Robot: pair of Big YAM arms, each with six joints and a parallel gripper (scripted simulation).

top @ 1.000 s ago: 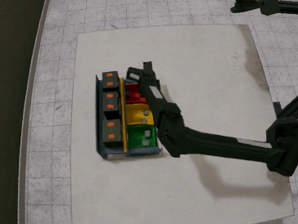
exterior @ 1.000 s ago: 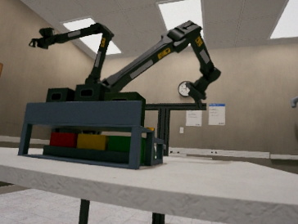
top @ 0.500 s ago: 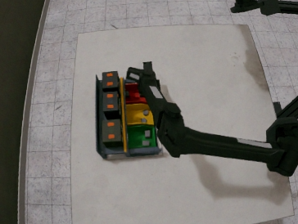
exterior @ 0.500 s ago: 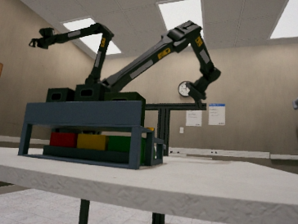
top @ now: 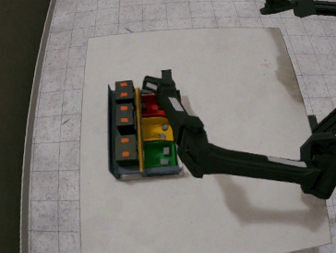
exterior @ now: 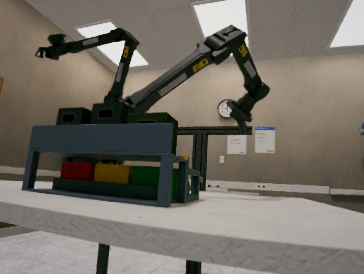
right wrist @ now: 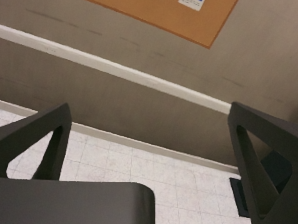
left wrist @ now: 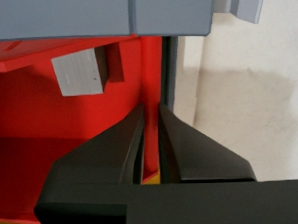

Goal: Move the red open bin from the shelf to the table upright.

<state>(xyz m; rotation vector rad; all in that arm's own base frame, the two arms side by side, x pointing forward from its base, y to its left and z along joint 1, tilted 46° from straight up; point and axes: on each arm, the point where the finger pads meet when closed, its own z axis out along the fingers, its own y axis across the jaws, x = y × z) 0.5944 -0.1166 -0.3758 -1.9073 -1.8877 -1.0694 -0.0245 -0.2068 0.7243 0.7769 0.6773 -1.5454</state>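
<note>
Now: left hand 8 cm short of the red bin. Round my left hand: green bin 23 cm to the left, 7 cm ahead; yellow bin 11 cm to the left, 8 cm ahead.
</note>
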